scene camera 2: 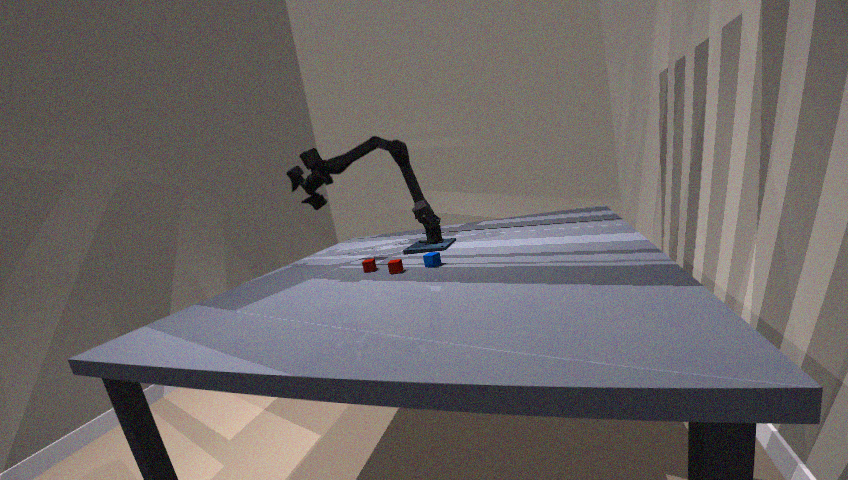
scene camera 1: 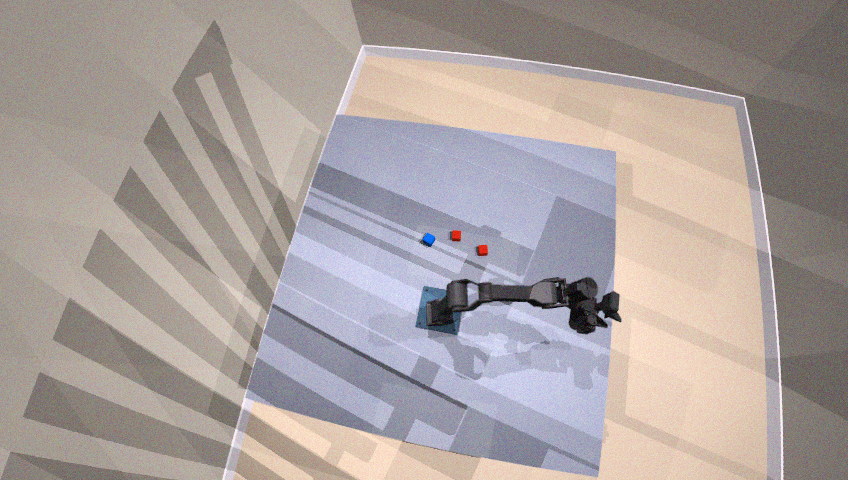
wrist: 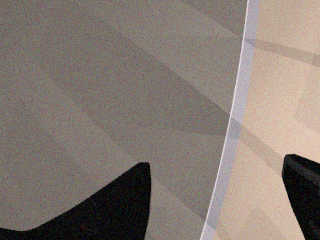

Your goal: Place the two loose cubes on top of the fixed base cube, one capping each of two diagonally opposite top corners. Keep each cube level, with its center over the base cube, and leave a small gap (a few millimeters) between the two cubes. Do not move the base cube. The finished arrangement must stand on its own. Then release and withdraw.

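Observation:
My gripper (scene camera 1: pixel 614 323) is empty, with its fingers open. You'd also find the gripper (wrist: pixel 219 170).

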